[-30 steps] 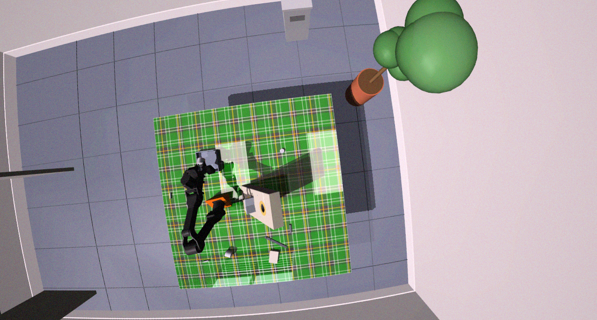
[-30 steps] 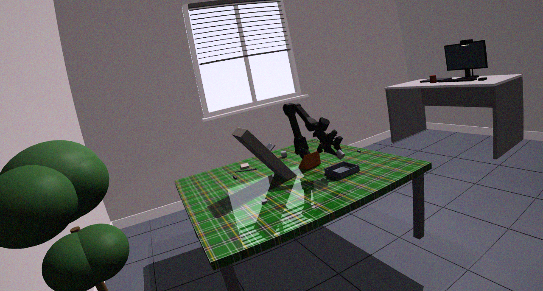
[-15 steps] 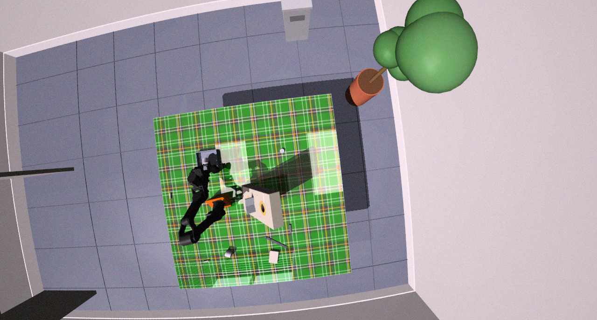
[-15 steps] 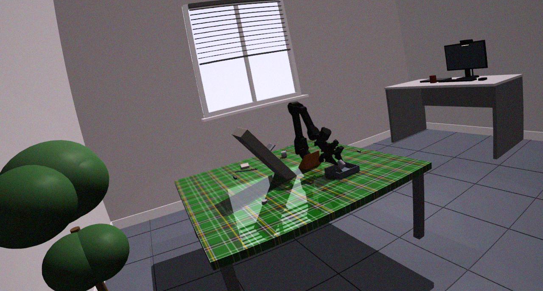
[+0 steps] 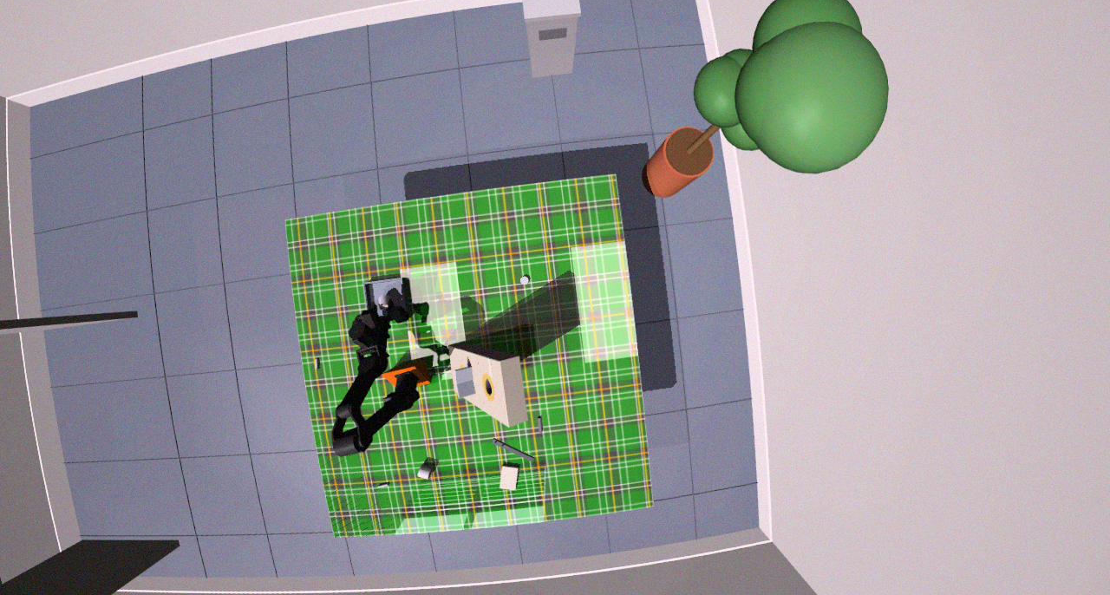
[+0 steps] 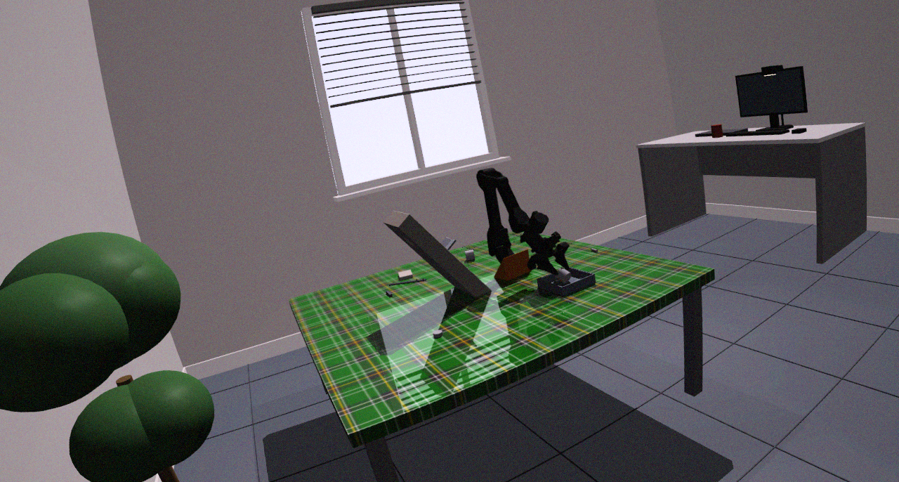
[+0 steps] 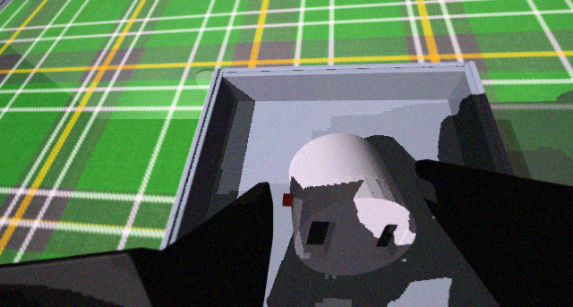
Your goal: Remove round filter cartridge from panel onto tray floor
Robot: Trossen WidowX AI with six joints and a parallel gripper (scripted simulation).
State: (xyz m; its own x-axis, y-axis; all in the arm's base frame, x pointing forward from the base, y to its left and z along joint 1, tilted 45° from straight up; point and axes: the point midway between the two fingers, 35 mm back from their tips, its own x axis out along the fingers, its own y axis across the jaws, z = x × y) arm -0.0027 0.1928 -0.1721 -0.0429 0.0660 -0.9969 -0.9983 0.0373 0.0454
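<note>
Right now the round filter cartridge is 10 mm below my gripper tip. Also, from my gripper tip: grey tray: 10 mm to the left, 40 mm below.
</note>
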